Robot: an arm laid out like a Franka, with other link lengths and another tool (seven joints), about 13 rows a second.
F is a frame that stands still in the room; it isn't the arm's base.
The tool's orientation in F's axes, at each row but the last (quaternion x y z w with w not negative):
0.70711 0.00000 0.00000 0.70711
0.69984 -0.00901 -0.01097 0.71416
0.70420 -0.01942 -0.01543 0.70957
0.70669 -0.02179 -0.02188 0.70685
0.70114 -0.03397 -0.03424 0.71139
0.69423 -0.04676 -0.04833 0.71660
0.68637 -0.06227 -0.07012 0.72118
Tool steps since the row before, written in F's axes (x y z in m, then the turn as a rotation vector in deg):
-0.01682 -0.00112 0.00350 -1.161 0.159 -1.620
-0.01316 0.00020 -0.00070 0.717 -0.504 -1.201
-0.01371 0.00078 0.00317 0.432 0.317 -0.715
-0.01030 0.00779 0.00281 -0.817 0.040 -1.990
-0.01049 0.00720 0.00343 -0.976 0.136 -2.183
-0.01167 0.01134 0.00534 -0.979 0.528 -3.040
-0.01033 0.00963 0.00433 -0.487 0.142 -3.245
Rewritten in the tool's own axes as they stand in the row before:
-0.01682 0.00350 0.00112 -1.161 -1.620 -0.159
-0.01316 -0.00074 0.00016 0.734 -1.209 0.459
-0.01371 0.00325 -0.00008 0.412 -0.715 -0.343
-0.01076 0.00281 -0.00714 -0.818 -1.990 0.010
-0.01113 0.00352 -0.00611 -0.985 -2.182 -0.073
-0.01309 0.00564 -0.00950 -1.041 -3.026 -0.488
-0.01197 0.00462 -0.00731 -0.484 -3.242 -0.211

